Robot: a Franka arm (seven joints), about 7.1 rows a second.
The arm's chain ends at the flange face. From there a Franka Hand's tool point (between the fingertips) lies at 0.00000 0.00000 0.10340 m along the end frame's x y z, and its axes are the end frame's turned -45 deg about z.
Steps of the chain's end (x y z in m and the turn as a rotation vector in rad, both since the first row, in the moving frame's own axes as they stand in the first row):
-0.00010, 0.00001, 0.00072, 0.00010, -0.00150, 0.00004
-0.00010, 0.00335, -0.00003, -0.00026, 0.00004, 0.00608
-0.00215, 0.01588, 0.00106, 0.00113, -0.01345, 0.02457
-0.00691, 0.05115, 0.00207, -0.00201, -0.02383, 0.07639
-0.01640, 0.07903, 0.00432, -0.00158, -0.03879, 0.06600
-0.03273, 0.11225, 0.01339, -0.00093, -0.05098, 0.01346
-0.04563, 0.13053, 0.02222, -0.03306, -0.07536, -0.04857
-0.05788, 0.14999, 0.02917, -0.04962, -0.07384, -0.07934
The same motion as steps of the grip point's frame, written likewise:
-0.00018, -0.00018, 0.00072, 0.00113, -0.00099, 0.00004
-0.00246, 0.00232, -0.00003, -0.00021, -0.00016, 0.00608
-0.01364, 0.00863, 0.00105, 0.01031, -0.00871, 0.02457
-0.04288, 0.02962, 0.00204, 0.01543, -0.01827, 0.07639
-0.07034, 0.04147, 0.00424, 0.02631, -0.02855, 0.06600
-0.10629, 0.05255, 0.01326, 0.03539, -0.03671, 0.01346
-0.13255, 0.05714, 0.02187, 0.02991, -0.07666, -0.04857
-0.15606, 0.06372, 0.02876, 0.01713, -0.08730, -0.07934

